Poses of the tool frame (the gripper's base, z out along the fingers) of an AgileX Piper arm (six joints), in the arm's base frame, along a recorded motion.
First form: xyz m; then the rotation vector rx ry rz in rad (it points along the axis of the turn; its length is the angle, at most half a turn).
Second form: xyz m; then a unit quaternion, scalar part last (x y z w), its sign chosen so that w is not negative. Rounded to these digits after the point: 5 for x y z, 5 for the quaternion.
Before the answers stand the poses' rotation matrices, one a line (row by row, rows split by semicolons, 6 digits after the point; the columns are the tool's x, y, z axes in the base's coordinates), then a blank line. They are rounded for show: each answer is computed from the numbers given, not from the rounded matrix.
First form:
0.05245, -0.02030, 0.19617, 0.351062, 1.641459, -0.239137
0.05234, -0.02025, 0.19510, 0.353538, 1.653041, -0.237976
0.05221, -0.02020, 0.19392, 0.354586, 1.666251, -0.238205
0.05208, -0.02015, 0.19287, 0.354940, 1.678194, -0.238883
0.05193, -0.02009, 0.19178, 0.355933, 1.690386, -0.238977
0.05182, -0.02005, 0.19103, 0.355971, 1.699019, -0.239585
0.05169, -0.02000, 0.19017, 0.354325, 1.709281, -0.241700
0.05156, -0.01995, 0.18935, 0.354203, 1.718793, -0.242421
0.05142, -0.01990, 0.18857, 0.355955, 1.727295, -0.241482
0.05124, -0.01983, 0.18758, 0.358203, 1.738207, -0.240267
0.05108, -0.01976, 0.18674, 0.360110, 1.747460, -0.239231
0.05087, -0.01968, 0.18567, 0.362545, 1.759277, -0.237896
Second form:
-0.076206 0.365331 0.927753; 0.085442 0.929429 -0.358972; -0.993425 0.051914 -0.102043
-0.087157 0.365902 0.926563; 0.089679 0.929208 -0.358511; -0.992150 0.051847 -0.113801
-0.099969 0.366330 0.925099; 0.092451 0.929155 -0.357945; -0.990686 0.049743 -0.126754
-0.111641 0.366592 0.923659; 0.094296 0.929184 -0.357387; -0.989265 0.047198 -0.138304
-0.123412 0.366902 0.922037; 0.096927 0.929154 -0.356760; -0.987611 0.045341 -0.150232
-0.131856 0.366991 0.920832; 0.098044 0.929216 -0.356294; -0.986408 0.043303 -0.158504
-0.142190 0.366774 0.919379; 0.097483 0.929490 -0.355731; -0.985027 0.039042 -0.167918
-0.151485 0.366756 0.917901; 0.098575 0.929594 -0.355160; -0.983532 0.036681 -0.176973
-0.159432 0.367053 0.916435; 0.101650 0.929479 -0.354593; -0.981962 0.036622 -0.185500
-0.169613 0.367431 0.914454; 0.105589 0.929332 -0.353825; -0.979838 0.036543 -0.196424
-0.178229 0.367753 0.912684; 0.108923 0.929208 -0.353141; -0.977942 0.036472 -0.205668
-0.189208 0.368162 0.910306; 0.113171 0.929050 -0.352220; -0.975394 0.036377 -0.217449

0.05245, -0.02030, 0.19617, 0.15525, 0.72589, -0.10575, 0.66166
0.05234, -0.02025, 0.19510, 0.15607, 0.72975, -0.10506, 0.65731
0.05221, -0.02020, 0.19392, 0.15623, 0.73415, -0.10495, 0.65239
0.05208, -0.02015, 0.19287, 0.15611, 0.73809, -0.10506, 0.64793
0.05193, -0.02009, 0.19178, 0.15626, 0.74209, -0.10491, 0.64333
0.05182, -0.02005, 0.19103, 0.15607, 0.74491, -0.10504, 0.64009
0.05169, -0.02000, 0.19017, 0.15511, 0.74826, -0.10581, 0.63627
0.05156, -0.01995, 0.18935, 0.15483, 0.75134, -0.10597, 0.63268
0.05142, -0.01990, 0.18857, 0.15539, 0.75406, -0.10542, 0.62939
0.05124, -0.01983, 0.18758, 0.15611, 0.75752, -0.10471, 0.62516
0.05108, -0.01976, 0.18674, 0.15671, 0.76044, -0.10411, 0.62155
0.05087, -0.01968, 0.18567, 0.15747, 0.76415, -0.10333, 0.61693

